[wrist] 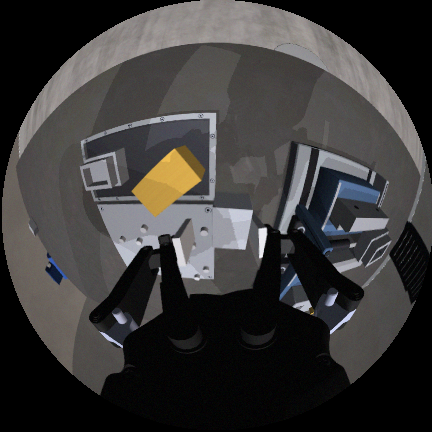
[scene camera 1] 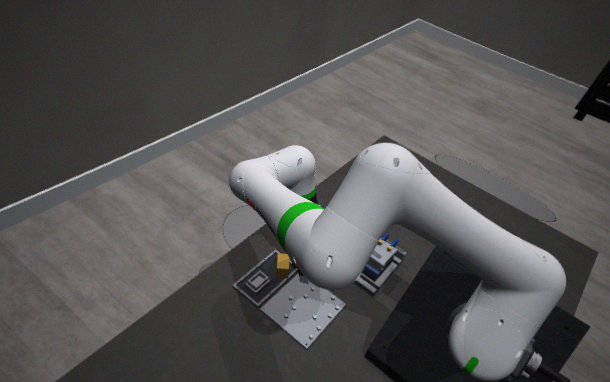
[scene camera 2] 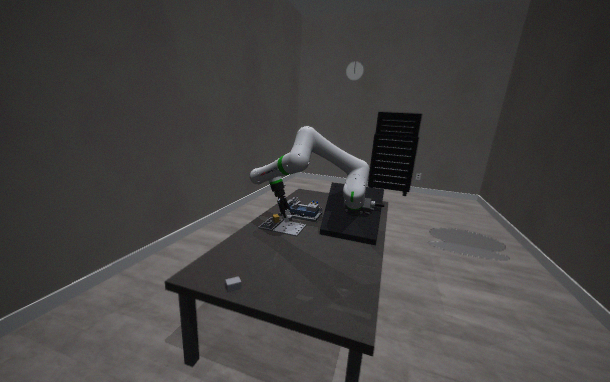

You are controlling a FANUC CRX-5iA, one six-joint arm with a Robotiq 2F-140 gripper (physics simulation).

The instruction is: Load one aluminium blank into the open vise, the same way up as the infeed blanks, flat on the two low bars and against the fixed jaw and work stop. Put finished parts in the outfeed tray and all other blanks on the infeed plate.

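Pixels of known places: gripper, fingertip midpoint: (wrist: 219,225) (scene camera 2: 288,220); arm's base, origin of the base link: (scene camera 2: 355,205).
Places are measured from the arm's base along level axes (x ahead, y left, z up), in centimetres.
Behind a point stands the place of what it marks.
An aluminium blank (wrist: 233,228) {y 1.0, x 47.7, z -15.1 cm} lies at the right edge of the infeed plate (wrist: 120,216) {y 17.7, x 47.2, z -18.0 cm} (scene camera 1: 306,336) {y 20.1, x 34.8, z -18.0 cm} (scene camera 2: 296,231) {y 17.4, x 34.7, z -18.0 cm} in the wrist view. My gripper (wrist: 219,225) {y 2.5, x 46.0, z -17.8 cm} (scene camera 2: 286,215) {y 2.5, x 46.0, z -17.8 cm} is part-way open, with one pad on each side of this blank and a gap visible at both. The arm hides the gripper in scene camera 1. The outfeed tray (wrist: 214,150) {y 3.1, x 55.8, z -17.6 cm} (scene camera 1: 245,296) {y 22.1, x 55.3, z -18.0 cm} holds a grey part with a square pocket (wrist: 100,173) {y 17.1, x 55.1, z -16.1 cm} (scene camera 1: 257,281) {y 17.0, x 55.5, z -16.1 cm} at its left. The blue and grey vise (wrist: 354,186) {y -12.3, x 54.9, z -12.8 cm} (scene camera 1: 372,272) {y -8.4, x 31.2, z -13.6 cm} (scene camera 2: 305,210) {y -9.6, x 37.0, z -12.8 cm} stands right of the plate; its bars and work stop cannot be made out clearly.
A yellow block (wrist: 167,181) {y 7.1, x 54.1, z -13.7 cm} (scene camera 1: 283,265) {y 8.9, x 52.6, z -13.5 cm} (scene camera 2: 276,218) {y 10.3, x 52.2, z -14.5 cm} sits at the tray's right part, near the gripper. Several small pins (wrist: 204,231) {y 4.6, x 45.4, z -17.2 cm} stand on the plate. Another grey block (scene camera 2: 233,283) {y 83.2, x 41.0, z -15.3 cm} lies near the table's front left corner. The black robot base plate (scene camera 2: 350,231) {y 12.7, x 0.0, z -13.4 cm} is beyond the vise.
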